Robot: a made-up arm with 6 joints. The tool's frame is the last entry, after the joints. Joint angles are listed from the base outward.
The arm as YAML. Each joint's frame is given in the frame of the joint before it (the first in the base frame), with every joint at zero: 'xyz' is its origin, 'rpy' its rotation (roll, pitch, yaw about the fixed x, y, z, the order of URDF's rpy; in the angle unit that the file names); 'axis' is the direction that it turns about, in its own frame. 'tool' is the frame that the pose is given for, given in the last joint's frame.
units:
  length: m
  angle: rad
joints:
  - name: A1
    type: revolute
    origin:
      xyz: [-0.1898, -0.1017, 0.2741]
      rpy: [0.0, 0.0, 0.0]
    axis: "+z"
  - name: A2
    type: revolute
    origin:
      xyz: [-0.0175, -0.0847, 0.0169]
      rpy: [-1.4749, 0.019, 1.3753]
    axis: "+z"
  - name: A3
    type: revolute
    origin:
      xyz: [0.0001, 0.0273, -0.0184]
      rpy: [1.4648, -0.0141, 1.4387]
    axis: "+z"
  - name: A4
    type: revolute
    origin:
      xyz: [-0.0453, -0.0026, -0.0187]
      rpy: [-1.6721, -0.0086, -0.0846]
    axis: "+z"
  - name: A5
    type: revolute
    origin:
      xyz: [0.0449, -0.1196, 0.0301]
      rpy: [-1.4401, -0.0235, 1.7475]
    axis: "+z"
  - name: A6
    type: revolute
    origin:
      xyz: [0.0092, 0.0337, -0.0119]
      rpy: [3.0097, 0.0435, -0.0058]
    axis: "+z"
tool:
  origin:
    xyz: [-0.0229, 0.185, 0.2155]
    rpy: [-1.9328, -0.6, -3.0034]
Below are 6 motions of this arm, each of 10 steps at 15 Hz.
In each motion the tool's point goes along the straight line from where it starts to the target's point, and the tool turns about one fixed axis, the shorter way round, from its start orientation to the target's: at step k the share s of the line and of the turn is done. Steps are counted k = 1, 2, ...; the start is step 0. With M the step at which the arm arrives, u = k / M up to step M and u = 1 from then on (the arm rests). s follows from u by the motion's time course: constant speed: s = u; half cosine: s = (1 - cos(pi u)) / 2; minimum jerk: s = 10 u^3 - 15 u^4 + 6 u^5.
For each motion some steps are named. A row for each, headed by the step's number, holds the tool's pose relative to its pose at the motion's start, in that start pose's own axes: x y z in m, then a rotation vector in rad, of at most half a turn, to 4 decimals.
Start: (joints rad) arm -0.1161 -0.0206 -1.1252 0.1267 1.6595 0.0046
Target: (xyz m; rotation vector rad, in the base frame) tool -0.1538 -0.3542 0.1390 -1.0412 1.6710 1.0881
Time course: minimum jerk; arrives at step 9
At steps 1, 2, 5, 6, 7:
1: 0.0003 0.0007 -0.0003 -0.0003 0.0013 0.0053
2: 0.0022 0.0047 -0.0017 -0.0017 0.0089 0.0351
5: 0.0174 0.0374 -0.0132 -0.0136 0.0704 0.2768
6: 0.0228 0.0490 -0.0173 -0.0178 0.0923 0.3625
7: 0.0266 0.0572 -0.0203 -0.0208 0.1078 0.4237

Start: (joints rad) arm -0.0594 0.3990 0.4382 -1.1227 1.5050 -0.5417
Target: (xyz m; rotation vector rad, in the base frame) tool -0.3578 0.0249 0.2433 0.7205 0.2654 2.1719
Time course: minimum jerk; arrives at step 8
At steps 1, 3, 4, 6, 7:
1: 0.0024 0.0005 0.0030 -0.0028 -0.0141 -0.0049
3: 0.0414 0.0090 0.0513 -0.0473 -0.2416 -0.0845
4: 0.0753 0.0164 0.0933 -0.0858 -0.4389 -0.1535
6: 0.1350 0.0293 0.1672 -0.1539 -0.7869 -0.2753
7: 0.1482 0.0322 0.1835 -0.1689 -0.8637 -0.3021

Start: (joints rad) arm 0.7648 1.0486 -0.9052 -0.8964 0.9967 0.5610
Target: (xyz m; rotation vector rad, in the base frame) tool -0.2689 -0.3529 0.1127 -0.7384 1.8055 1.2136
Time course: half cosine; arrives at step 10
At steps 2, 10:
2: -0.0030 0.0155 0.0029 0.0947 0.0131 -0.0002
10: -0.0319 0.1626 0.0307 0.9919 0.1367 -0.0017

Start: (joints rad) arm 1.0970 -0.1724 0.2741 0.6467 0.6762 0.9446
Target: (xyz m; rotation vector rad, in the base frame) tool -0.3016 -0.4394 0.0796 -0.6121 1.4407 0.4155
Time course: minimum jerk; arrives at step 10
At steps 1, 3, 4, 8, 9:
1: -0.0005 0.0003 -0.0010 0.0041 0.0006 -0.0046
3: -0.0098 0.0065 -0.0193 0.0775 0.0106 -0.0874
4: -0.0191 0.0126 -0.0376 0.1509 0.0207 -0.1701
8: -0.0568 0.0375 -0.1115 0.4480 0.0614 -0.5048
9: -0.0598 0.0394 -0.1174 0.4714 0.0646 -0.5313

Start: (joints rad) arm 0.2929 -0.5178 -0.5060 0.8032 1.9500 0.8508
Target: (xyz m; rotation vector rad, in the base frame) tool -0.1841 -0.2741 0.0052 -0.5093 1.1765 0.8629
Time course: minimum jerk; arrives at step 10
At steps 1, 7, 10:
1: 0.0003 0.0001 0.0002 0.0014 -0.0020 -0.0012
7: 0.0314 0.0074 0.0193 0.1409 -0.1995 -0.1198
10: 0.0375 0.0088 0.0231 0.1683 -0.2383 -0.1431

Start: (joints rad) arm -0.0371 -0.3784 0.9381 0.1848 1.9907 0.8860
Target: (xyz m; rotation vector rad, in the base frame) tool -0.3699 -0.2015 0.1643 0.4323 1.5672 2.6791
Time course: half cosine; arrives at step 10
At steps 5, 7, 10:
5: -0.0104 -0.0105 0.0249 -0.1326 0.0041 0.1219
7: -0.0164 -0.0166 0.0396 -0.2105 0.0065 0.1936
10: -0.0207 -0.0209 0.0498 -0.2651 0.0082 0.2439

